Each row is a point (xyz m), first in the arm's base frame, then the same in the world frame.
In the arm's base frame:
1: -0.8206 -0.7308 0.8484
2: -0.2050 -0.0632 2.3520
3: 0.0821 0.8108 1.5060
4: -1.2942 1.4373 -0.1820
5: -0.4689 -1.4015 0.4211
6: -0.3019 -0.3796 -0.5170
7: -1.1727 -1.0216 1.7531
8: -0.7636 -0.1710 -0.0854
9: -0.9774 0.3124 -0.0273
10: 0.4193 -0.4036 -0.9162
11: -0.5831 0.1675 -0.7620
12: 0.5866 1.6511 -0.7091
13: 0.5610 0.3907 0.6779
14: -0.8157 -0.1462 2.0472
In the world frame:
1: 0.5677 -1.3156 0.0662
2: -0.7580 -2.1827 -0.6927
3: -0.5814 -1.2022 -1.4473
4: 1.4588 -0.3986 -2.0199
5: 0.5068 -0.8618 0.8055
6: 0.8304 0.1545 -0.0971
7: 0.4021 -2.3017 0.2312
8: 0.9937 -0.4211 -0.3887
9: 1.1343 -0.5161 -0.8927
10: 0.4247 0.8608 0.0316
11: 1.1853 0.2899 -0.6394
12: 0.1259 1.0450 -2.0103
13: -0.5472 -0.3103 -0.9044
14: -0.0763 -2.2503 -0.6341

